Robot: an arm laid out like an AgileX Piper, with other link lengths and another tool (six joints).
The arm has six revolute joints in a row. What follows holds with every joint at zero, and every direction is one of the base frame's. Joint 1 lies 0.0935 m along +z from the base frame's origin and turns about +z. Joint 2 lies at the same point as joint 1 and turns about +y. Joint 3 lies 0.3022 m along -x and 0.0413 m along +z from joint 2 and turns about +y. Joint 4 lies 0.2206 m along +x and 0.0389 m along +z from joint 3 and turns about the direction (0.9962, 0, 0.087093). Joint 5 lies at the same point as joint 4 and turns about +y. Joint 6 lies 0.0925 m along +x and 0.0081 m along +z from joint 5 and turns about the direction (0.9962, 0, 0.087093). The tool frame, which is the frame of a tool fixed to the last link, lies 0.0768 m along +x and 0.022 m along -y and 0.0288 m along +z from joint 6; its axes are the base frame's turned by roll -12.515, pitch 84.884 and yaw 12.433 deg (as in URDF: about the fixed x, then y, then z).
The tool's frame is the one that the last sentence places.
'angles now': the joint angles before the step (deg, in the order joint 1, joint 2, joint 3, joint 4, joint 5, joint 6). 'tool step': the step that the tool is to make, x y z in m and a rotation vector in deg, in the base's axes. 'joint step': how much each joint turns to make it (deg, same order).
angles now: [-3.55, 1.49, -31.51, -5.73, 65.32, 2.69]
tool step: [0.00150, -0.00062, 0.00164, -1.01, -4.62, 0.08]
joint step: [0.00, -2.58, 2.00, -0.52, -4.12, -0.06]
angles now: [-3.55, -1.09, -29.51, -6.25, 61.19, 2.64]
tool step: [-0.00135, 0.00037, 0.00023, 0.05, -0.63, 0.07]
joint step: [0.00, -0.63, 0.00, 0.12, 0.00, -0.01]
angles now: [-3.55, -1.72, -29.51, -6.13, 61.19, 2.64]
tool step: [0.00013, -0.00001, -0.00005, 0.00, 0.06, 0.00]
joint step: [0.00, 0.06, 0.00, 0.00, 0.00, 0.00]
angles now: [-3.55, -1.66, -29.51, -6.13, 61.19, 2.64]
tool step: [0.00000, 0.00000, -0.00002, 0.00, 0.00, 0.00]
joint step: [0.00, 0.00, 0.00, 0.00, 0.00, 0.00]
